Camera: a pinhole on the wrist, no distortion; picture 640 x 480 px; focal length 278.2 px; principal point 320.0 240.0 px. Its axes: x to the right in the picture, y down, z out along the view. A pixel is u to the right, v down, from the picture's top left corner.
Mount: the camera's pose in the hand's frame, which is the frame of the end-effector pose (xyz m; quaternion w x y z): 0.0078 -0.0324 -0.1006 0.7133 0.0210 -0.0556 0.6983
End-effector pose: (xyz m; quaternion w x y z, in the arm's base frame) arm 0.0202 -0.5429 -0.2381 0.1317 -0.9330 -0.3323 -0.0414
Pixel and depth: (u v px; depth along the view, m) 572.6 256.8 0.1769
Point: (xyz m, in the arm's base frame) 0.0809 -0.6038 -0.3517
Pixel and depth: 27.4 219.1 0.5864
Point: -0.4232 0.1059 -0.4823
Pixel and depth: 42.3 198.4 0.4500
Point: -0.2823 -0.0401 -0.4046
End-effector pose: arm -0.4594 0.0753 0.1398 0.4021 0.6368 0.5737 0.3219
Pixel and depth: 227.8 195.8 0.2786
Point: -0.3813 0.0901 -0.0778
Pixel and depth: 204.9 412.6 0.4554
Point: -0.3466 -0.2627 -0.2247
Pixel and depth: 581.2 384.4 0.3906
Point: -0.0716 -0.1806 0.2614
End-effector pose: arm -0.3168 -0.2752 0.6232 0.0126 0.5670 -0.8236 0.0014
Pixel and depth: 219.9 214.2 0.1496
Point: -0.2267 -0.3247 0.5795
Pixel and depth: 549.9 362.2 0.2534
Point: -0.4212 -0.1193 0.4541
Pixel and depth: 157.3 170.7 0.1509
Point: -0.2023 -0.3587 0.5809
